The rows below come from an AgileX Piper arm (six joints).
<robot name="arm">
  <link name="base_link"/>
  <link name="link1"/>
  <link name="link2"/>
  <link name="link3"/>
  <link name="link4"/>
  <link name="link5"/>
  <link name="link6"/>
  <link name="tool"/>
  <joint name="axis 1" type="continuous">
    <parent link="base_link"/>
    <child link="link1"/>
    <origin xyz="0 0 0.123"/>
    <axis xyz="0 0 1"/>
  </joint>
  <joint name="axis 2" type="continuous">
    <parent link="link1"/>
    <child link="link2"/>
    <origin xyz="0 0 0" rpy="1.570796 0 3.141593"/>
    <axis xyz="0 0 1"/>
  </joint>
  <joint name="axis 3" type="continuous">
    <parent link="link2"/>
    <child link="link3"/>
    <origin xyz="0.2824 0.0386 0" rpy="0 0 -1.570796"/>
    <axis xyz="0 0 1"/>
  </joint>
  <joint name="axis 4" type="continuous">
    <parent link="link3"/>
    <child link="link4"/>
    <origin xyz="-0.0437 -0.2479 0" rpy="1.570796 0 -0.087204"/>
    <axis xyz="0 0 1"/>
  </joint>
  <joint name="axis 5" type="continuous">
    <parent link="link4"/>
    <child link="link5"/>
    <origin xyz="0 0 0" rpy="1.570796 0 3.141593"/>
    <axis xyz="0 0 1"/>
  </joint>
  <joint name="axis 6" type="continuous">
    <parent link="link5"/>
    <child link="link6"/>
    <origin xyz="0 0.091 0" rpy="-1.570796 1.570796 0"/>
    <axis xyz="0 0 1"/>
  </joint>
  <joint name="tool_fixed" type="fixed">
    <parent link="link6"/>
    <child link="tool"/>
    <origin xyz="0 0 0" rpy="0 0 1.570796"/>
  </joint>
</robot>
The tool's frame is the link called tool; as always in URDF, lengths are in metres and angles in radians. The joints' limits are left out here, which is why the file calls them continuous.
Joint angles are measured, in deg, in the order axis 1, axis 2, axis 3, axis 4, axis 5, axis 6. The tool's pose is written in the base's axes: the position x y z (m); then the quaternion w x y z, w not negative. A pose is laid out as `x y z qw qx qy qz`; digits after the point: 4 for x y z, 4 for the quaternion.
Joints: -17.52 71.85 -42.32 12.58 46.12 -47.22
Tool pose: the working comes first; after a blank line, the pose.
Where each joint sits with the arm in this pose, in the base's axes (m; each line is computed from the numbers above, not from the rounded line before):
axis 1: 0.0000 0.0000 0.1230
axis 2: 0.0000 0.0000 0.1230
axis 3: -0.0489 0.0154 0.4034
axis 4: 0.1773 -0.0560 0.3192
axis 5: 0.1773 -0.0560 0.3192
axis 6: 0.2110 -0.0516 0.2348
the tool: 0.2110 -0.0516 0.2348

0.2110 -0.0516 0.2348 0.1896 -0.1916 0.9629 -0.0129
